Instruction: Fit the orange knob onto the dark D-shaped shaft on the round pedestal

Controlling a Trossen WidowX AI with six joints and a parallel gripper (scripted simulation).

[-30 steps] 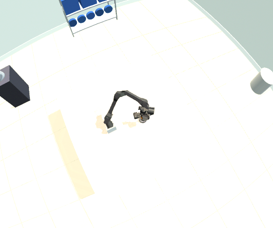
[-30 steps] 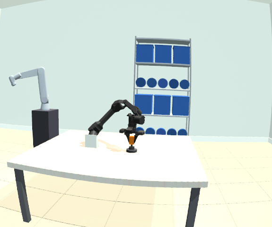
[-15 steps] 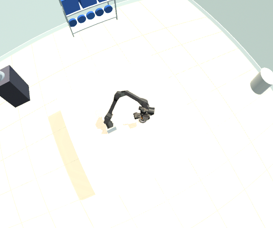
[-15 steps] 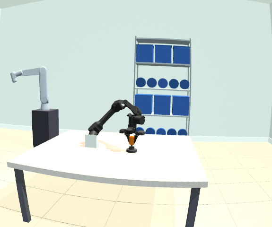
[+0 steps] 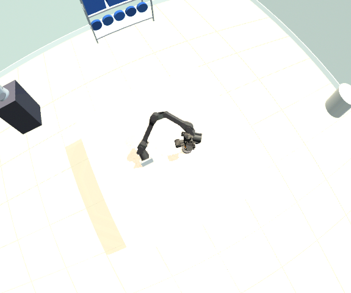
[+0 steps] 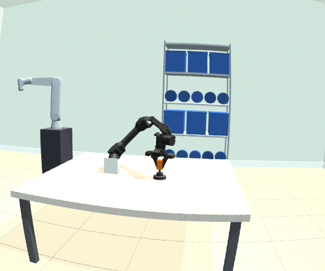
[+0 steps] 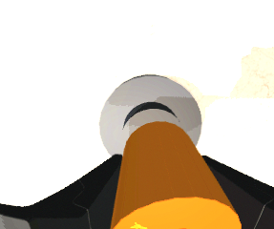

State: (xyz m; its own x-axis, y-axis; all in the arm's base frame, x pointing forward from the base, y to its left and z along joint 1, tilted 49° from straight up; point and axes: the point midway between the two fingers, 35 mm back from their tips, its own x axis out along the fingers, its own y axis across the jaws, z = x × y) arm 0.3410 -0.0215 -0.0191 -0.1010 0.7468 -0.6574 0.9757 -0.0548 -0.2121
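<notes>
Right now my gripper tip is 2 cm below the orange knob. From my gripper tip the other things lie so: pedestal 4 cm below.
</notes>
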